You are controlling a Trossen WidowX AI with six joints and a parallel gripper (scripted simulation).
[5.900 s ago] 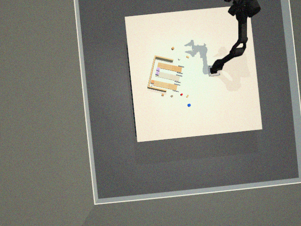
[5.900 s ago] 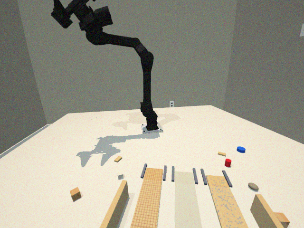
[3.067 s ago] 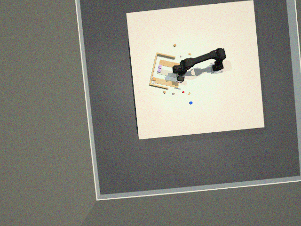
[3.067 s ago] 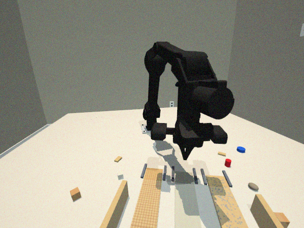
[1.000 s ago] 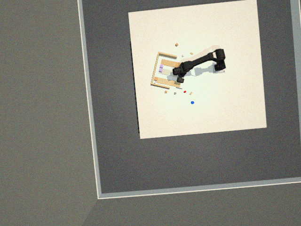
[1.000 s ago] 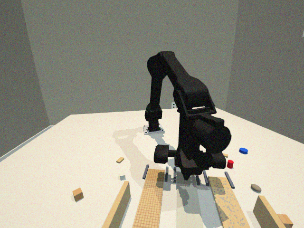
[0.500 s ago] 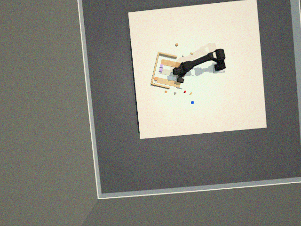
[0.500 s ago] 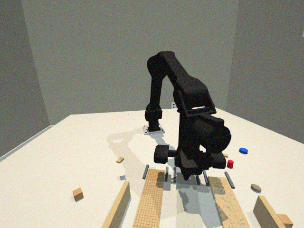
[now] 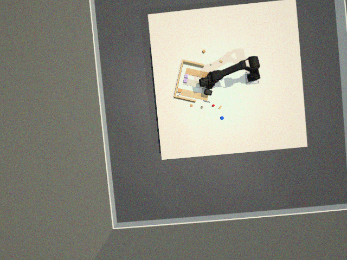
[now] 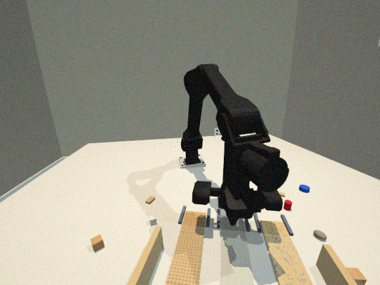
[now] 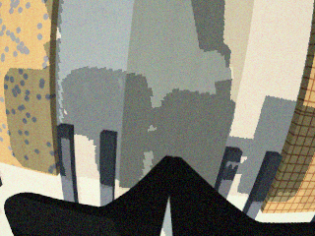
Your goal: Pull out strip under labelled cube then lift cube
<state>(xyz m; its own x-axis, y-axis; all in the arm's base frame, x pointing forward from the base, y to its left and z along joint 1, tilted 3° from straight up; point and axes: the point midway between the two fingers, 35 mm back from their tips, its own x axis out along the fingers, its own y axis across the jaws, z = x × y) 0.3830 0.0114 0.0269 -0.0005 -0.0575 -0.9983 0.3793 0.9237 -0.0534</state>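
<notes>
Now: gripper tip 9 cm short of the nearly see-through strip and 4 cm to the left of it. From my gripper tip the other things lie so: grey pebble (8 cm ahead, 17 cm to the left); then red cylinder (2 cm behind, 18 cm to the left, 1 cm above); then blue disc (8 cm behind, 30 cm to the left).
</notes>
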